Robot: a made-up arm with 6 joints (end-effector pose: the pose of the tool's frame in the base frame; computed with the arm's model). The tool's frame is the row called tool.
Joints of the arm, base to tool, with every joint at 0 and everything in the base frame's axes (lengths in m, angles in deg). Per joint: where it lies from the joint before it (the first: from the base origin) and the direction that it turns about. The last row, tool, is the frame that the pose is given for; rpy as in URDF.
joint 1: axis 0 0 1 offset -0.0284 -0.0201 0.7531
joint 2: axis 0 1 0 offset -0.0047 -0.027 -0.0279
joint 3: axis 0 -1 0 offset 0.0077 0.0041 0.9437
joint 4: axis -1 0 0 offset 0.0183 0.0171 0.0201
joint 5: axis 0 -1 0 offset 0.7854 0.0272 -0.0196
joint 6: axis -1 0 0 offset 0.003 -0.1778 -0.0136
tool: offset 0.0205 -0.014 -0.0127 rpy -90 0 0
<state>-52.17 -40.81 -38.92 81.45 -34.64 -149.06</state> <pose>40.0 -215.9 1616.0 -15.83 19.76 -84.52</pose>
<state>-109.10 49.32 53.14 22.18 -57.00 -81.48</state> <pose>-668.6 -1390.8 1409.0 32.47 63.26 -104.97</pose>
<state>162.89 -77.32 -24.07 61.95 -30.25 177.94</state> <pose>508.8 -82.6 1675.4 64.49 43.87 130.52</pose>
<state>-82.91 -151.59 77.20 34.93 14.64 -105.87</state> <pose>-282.6 914.0 -771.7 75.64 89.42 -28.86</pose>
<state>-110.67 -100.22 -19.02 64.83 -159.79 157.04</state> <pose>218.2 901.6 1359.8 -44.52 86.27 70.50</pose>
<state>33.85 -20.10 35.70 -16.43 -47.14 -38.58</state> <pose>206.8 -26.8 2227.6 -35.88 -25.44 40.23</pose>
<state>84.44 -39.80 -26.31 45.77 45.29 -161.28</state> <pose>91.8 142.2 1755.0 47.12 -16.75 121.81</pose>
